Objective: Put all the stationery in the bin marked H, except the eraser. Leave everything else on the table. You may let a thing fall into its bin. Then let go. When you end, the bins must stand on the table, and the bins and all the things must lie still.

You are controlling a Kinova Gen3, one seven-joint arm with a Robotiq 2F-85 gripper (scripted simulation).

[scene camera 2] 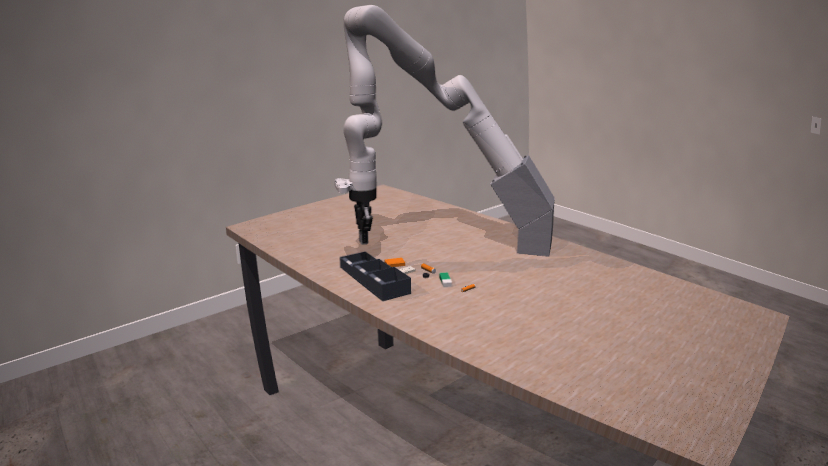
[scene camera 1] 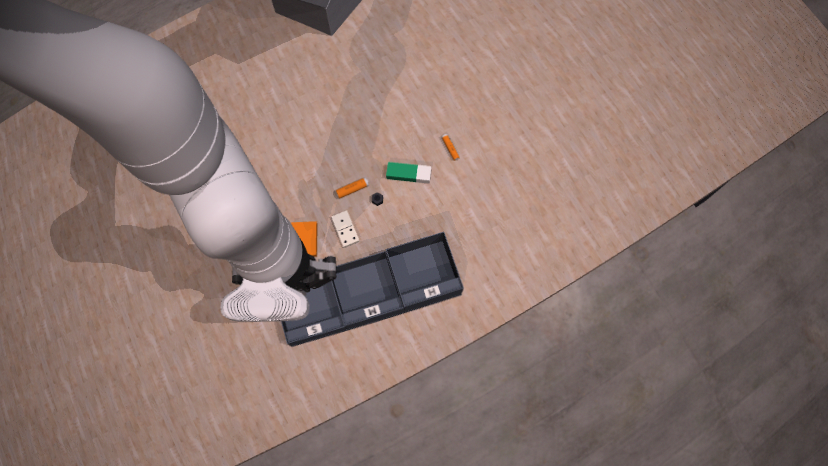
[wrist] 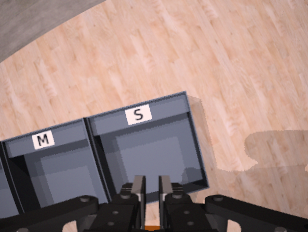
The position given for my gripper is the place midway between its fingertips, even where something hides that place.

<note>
In view: my gripper (scene camera 1: 298, 288).
My gripper shows as well in scene camera 2 (scene camera 2: 363, 243) and in the wrist view (wrist: 152, 190).
</note>
